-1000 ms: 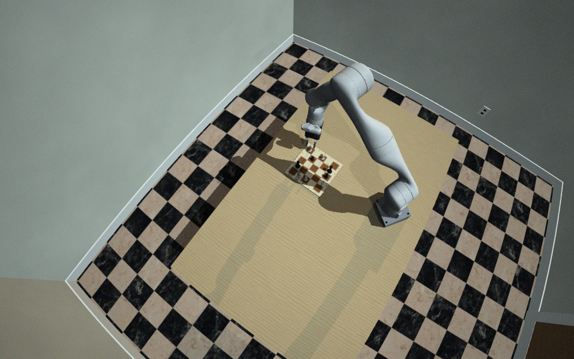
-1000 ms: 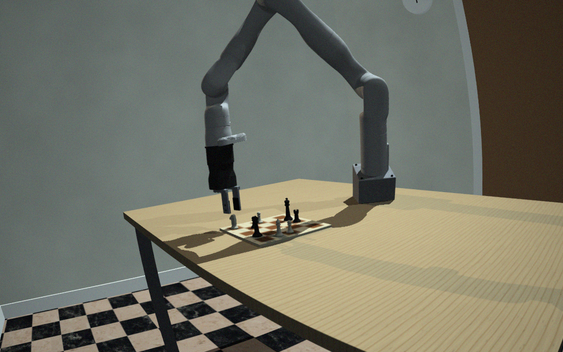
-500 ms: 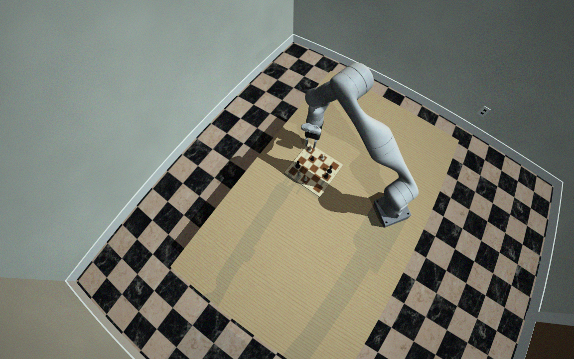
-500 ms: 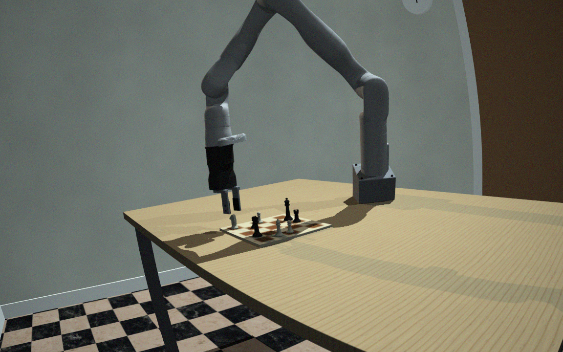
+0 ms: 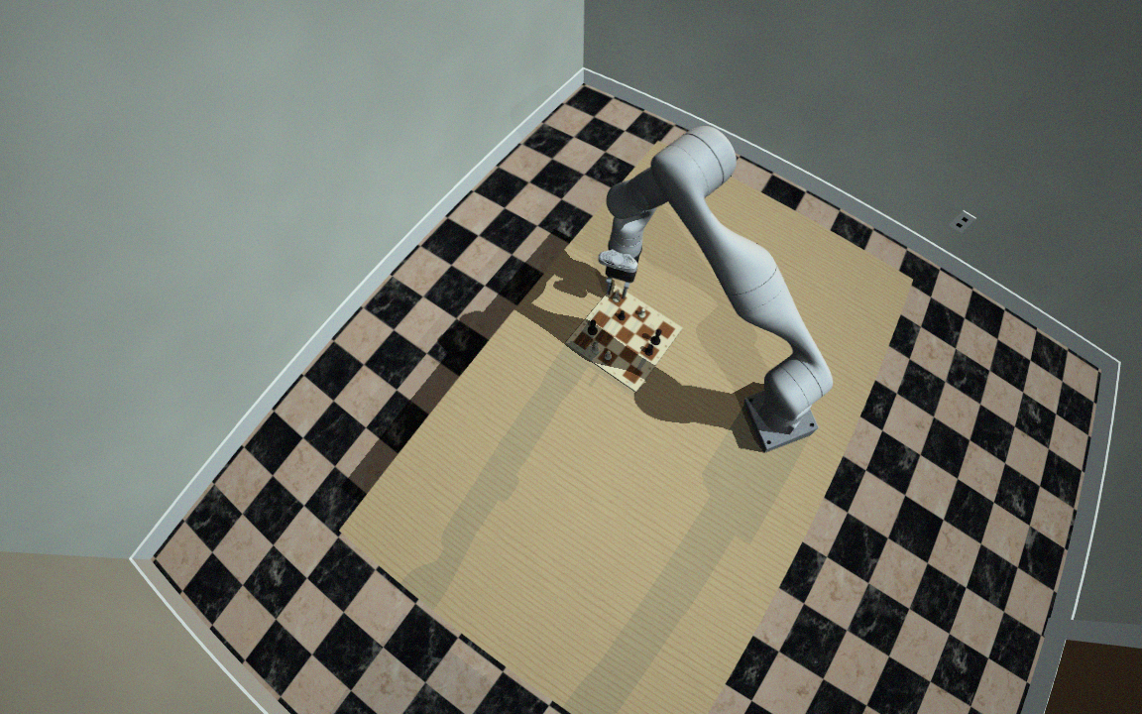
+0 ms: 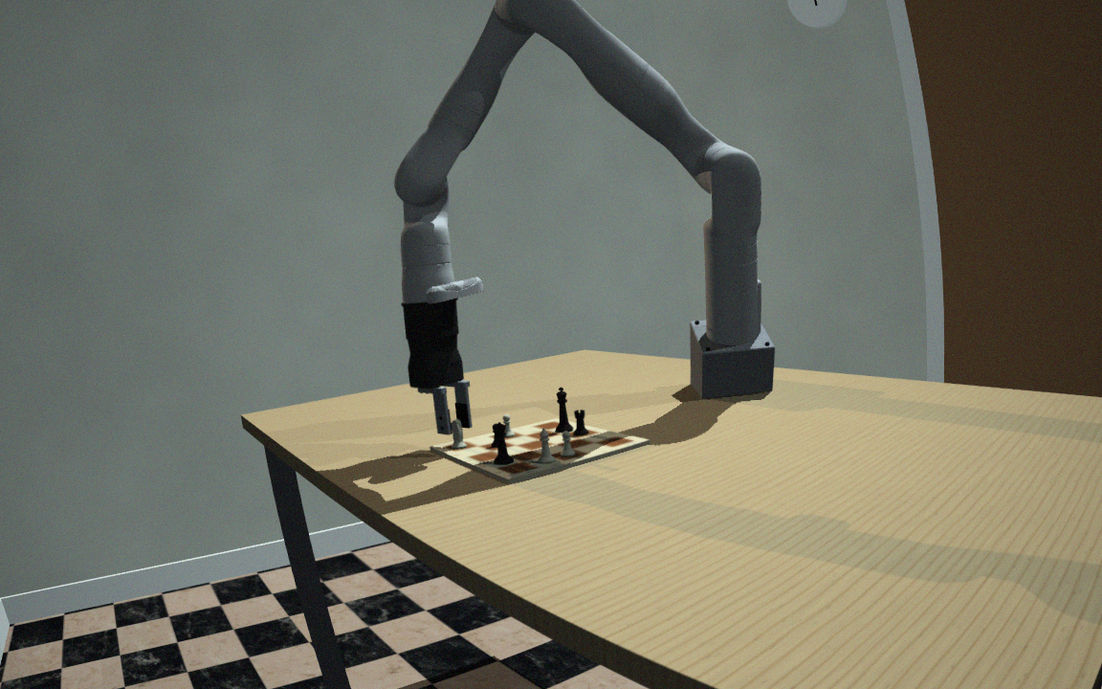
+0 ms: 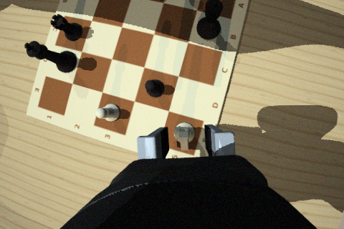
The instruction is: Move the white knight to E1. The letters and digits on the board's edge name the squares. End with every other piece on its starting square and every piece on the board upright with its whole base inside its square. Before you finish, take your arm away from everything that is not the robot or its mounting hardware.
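My hand is 5 cm past the black pawn, 3 cm to the right of it and 3 cm above it. Round my hand: black king 16 cm behind, 2 cm to the left, 1 cm below; chessboard 9 cm behind, 7 cm to the left, 4 cm below.
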